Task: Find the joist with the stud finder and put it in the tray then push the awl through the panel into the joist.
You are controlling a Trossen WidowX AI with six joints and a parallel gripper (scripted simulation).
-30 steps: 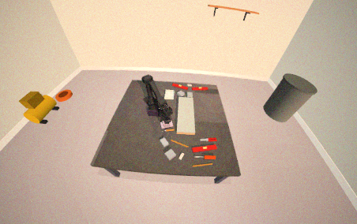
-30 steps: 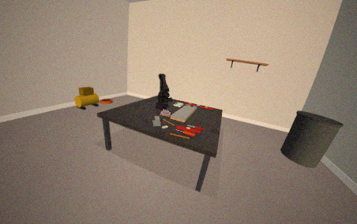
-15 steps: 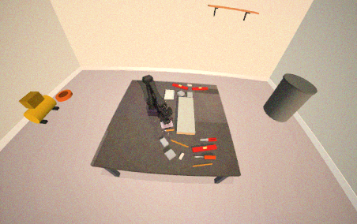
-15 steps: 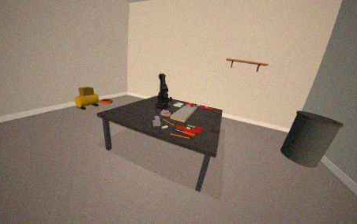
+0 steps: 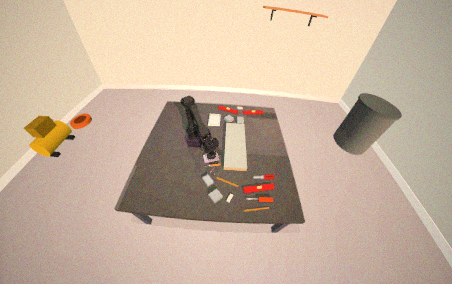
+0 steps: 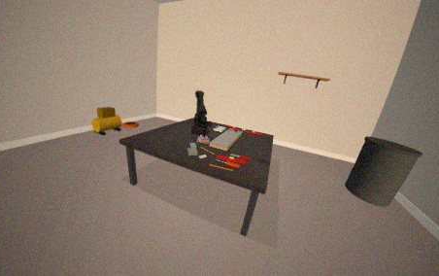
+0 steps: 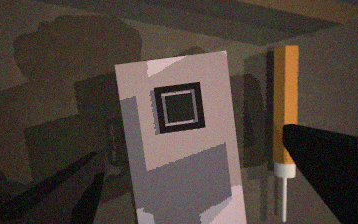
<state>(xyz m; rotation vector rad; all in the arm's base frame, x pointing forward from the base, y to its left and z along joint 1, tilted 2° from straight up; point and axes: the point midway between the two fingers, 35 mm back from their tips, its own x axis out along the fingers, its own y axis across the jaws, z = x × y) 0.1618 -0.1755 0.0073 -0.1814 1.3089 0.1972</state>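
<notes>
Now: gripper tip 10 mm to the right of the stud finder and 10 mm above it. From my gripper tip the other things lie so: white tray (10 mm ahead, 490 mm to the left, 40 mm below); awl (10 mm behind, 70 mm to the right, 50 mm below).
</notes>
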